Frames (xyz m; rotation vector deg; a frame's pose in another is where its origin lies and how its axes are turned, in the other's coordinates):
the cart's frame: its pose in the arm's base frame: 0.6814 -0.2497 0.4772 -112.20 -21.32 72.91
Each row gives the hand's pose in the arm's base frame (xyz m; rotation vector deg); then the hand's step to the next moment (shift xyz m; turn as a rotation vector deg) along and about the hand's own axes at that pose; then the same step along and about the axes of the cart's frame.
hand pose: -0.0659 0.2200 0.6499 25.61 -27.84 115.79
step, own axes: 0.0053 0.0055 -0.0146 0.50 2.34 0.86
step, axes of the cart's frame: 0.0082 0.0031 0.0140 -2.09 0.64 1.30
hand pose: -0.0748 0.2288 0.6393 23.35 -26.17 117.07
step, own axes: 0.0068 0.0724 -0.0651 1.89 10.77 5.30
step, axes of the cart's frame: 0.0102 0.0565 0.0789 -10.69 2.79 5.05
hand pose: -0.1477 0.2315 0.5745 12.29 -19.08 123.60
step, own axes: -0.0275 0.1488 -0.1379 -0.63 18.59 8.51
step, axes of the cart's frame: 0.0190 0.1740 0.1062 -18.04 7.60 5.94
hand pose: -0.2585 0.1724 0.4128 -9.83 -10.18 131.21
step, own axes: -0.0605 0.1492 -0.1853 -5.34 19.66 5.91
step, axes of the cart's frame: 0.0395 0.2415 0.0188 -17.59 11.64 2.27
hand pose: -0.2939 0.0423 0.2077 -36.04 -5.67 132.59
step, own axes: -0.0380 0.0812 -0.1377 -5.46 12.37 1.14
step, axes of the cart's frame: 0.0386 0.1523 -0.0482 -10.01 9.09 -1.19
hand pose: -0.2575 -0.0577 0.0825 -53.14 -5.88 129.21
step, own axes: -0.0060 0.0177 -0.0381 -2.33 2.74 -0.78
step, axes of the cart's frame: 0.0135 0.0353 -0.0193 -2.11 2.49 -1.71
